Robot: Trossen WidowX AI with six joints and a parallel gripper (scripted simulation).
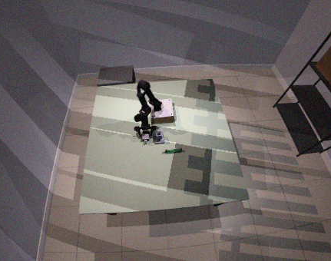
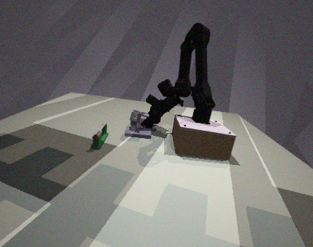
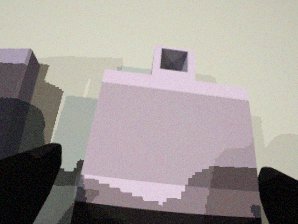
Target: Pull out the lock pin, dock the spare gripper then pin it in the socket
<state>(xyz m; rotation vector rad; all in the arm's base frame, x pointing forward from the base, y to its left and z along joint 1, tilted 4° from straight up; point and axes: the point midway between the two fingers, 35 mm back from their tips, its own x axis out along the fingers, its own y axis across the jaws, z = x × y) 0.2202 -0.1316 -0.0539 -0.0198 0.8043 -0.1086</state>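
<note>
Right now the spare gripper is right at my gripper tip. Also, from my gripper tip: socket (11 cm to the left, 3 cm above, 2 cm ahead); green cradle (22 cm to the left, 15 cm ahead, 1 cm above).
</note>
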